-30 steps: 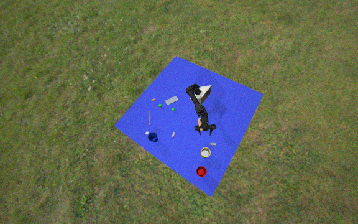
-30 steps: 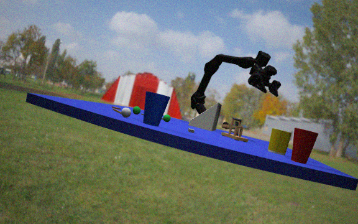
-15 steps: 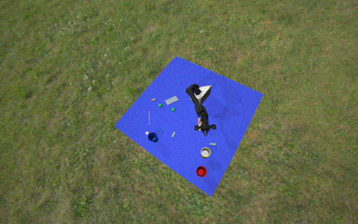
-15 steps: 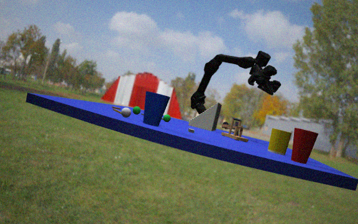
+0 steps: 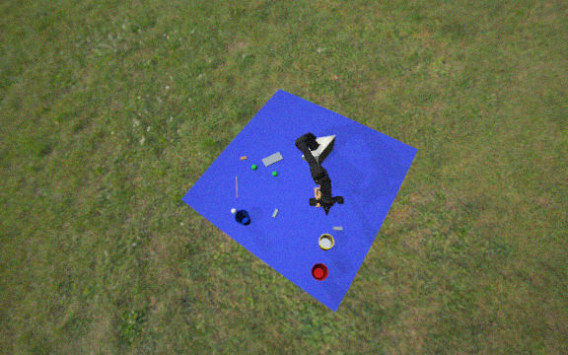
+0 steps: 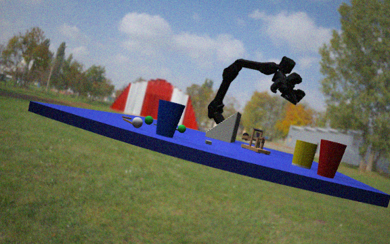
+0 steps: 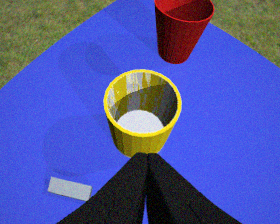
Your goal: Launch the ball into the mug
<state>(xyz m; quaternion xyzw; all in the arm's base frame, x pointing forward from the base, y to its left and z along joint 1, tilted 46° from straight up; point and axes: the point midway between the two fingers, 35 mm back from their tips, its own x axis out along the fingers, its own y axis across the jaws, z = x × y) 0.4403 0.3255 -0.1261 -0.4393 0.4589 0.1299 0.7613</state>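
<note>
My gripper tip is 25 cm past the dark round ball, 19 cm above it and 18 cm to the left of it. The rest, counted from my gripper tip: red mug 27 cm ahead, 22 cm below, 12 cm to the left; yellow mug 22 cm below, 10 cm ahead, 7 cm to the left; blue mug 46 cm to the right, 26 cm ahead, 22 cm below.
</note>
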